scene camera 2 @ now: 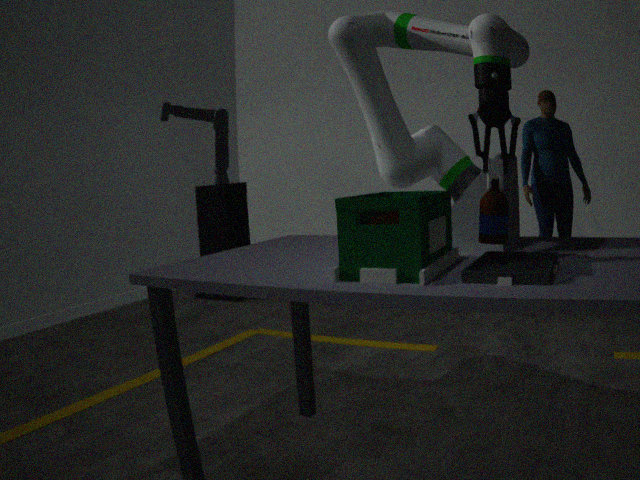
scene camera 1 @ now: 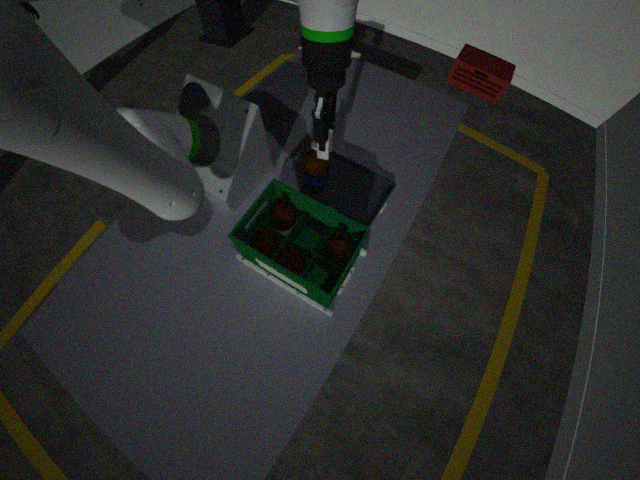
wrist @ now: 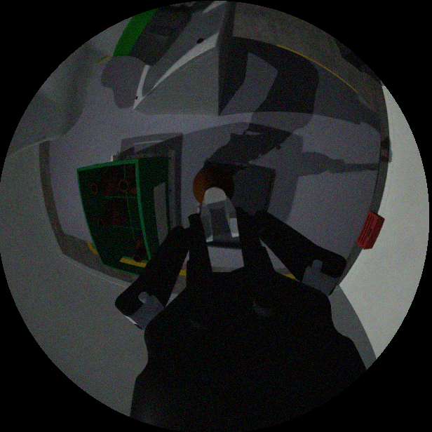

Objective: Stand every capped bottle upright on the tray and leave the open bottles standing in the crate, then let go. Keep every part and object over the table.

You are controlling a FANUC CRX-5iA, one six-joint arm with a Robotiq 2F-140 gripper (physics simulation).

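Places are measured from the arm's base along level axes (x ahead, y left, z up), in centimetres.
Where they show: gripper, fingertip midpoint: (scene camera 2: 495, 188) (scene camera 1: 324, 154); arm's base at its link origin: (scene camera 2: 474, 192) (scene camera 1: 201, 141).
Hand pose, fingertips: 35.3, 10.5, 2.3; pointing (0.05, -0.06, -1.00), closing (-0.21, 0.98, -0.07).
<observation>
Each offset is from my fingertips to the top centre of the thing, as dx, dy, dz. "*": to the spot under its first point. Level surfaces: height alone.
My gripper (scene camera 1: 323, 149) (scene camera 2: 494, 178) (wrist: 216, 206) points down and is shut on the neck of a brown bottle {-2.2, -0.7, +2.9} (scene camera 1: 314, 166) (scene camera 2: 493, 212) (wrist: 202, 187) with a blue label. A pale round top shows on this bottle in the wrist view. The bottle hangs upright a little above the dark tray {* +9.8, +5.4, -17.6} (scene camera 1: 356, 191) (scene camera 2: 509, 268) (wrist: 255, 187), over its side nearer the robot base. Beside the tray stands the green crate {+5.5, -22.6, -0.6} (scene camera 1: 320, 297) (scene camera 2: 382, 248) (wrist: 141, 210). Several brown bottles {-3.2, -17.4, -1.8} (scene camera 1: 282, 212) (wrist: 115, 212) stand in its compartments, with ring-like mouths in the wrist view; whether each is capped is too dark to tell.
The robot's base and lower arm (scene camera 1: 155, 180) (scene camera 2: 382, 129) stand close behind the crate and tray. White locating strips (scene camera 1: 281, 281) (scene camera 2: 378, 275) edge the crate on the table {dz -18.1} (scene camera 1: 206, 335) (scene camera 2: 268, 258). A red crate (scene camera 1: 480, 74) (wrist: 370, 230) lies off the table; a person (scene camera 2: 550, 155) stands behind.
</observation>
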